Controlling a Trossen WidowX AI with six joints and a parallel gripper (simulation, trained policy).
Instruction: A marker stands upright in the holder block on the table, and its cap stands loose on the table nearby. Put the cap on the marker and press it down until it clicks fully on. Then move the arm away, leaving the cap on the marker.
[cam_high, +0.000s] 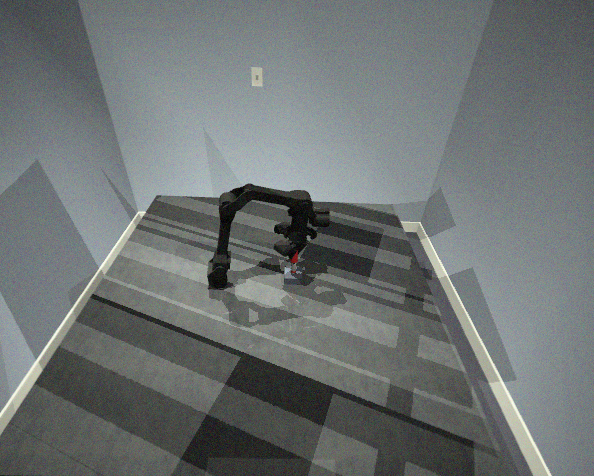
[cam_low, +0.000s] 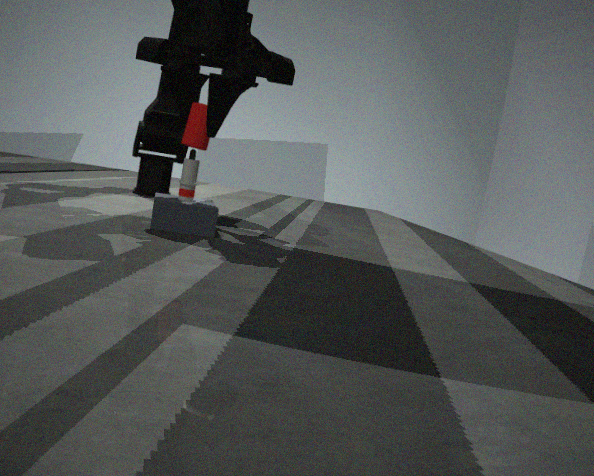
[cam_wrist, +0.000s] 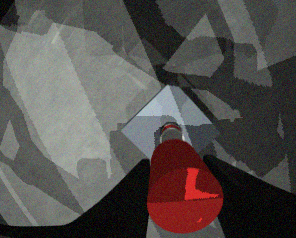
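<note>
The red cap lies 1 cm above my gripper tip. Round my gripper tip: grey holder block (9 cm below).
</note>
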